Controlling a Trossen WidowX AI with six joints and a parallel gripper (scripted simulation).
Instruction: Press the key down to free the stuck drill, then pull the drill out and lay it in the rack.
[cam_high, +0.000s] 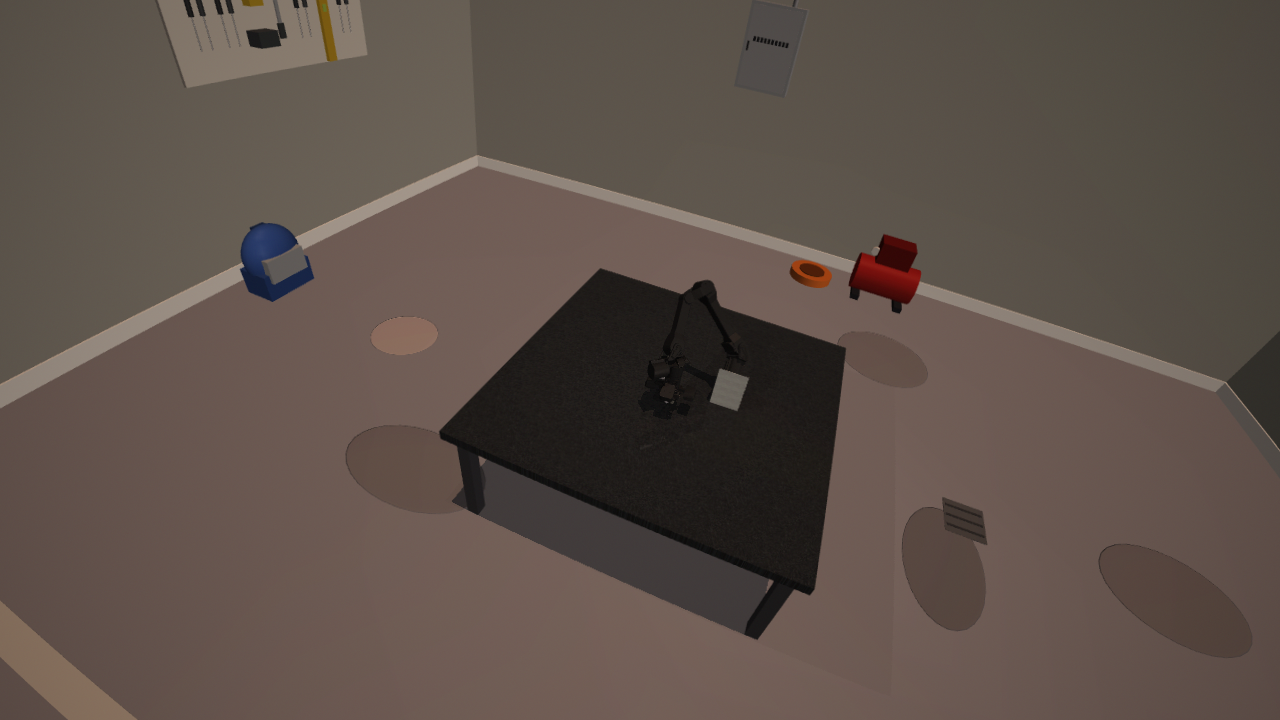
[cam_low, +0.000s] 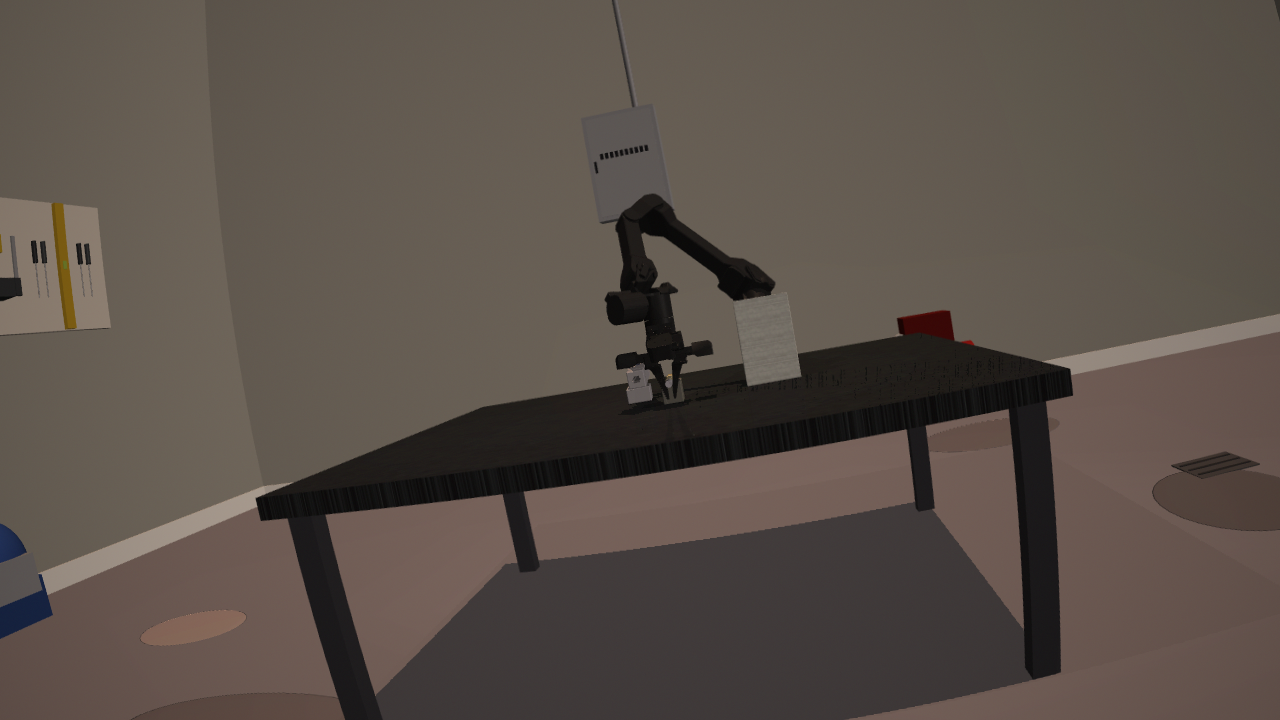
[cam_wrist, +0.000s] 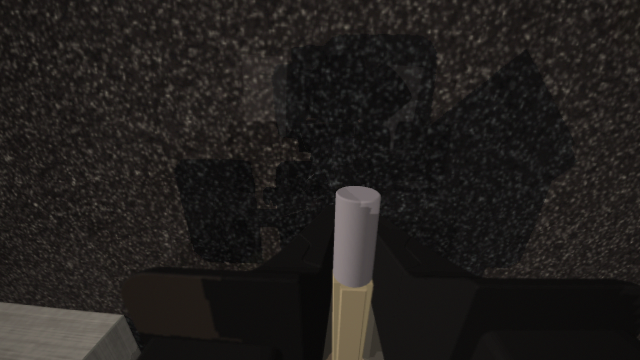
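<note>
Right now the v-shaped rack is 5 cm to the right of my gripper tip and 1 cm above it. The rest, counted from my gripper tip: thin dark drill: 6 cm ahead, 26 cm to the right, 4 cm above; then grey block: 6 cm ahead, 22 cm to the right, 4 cm above.
</note>
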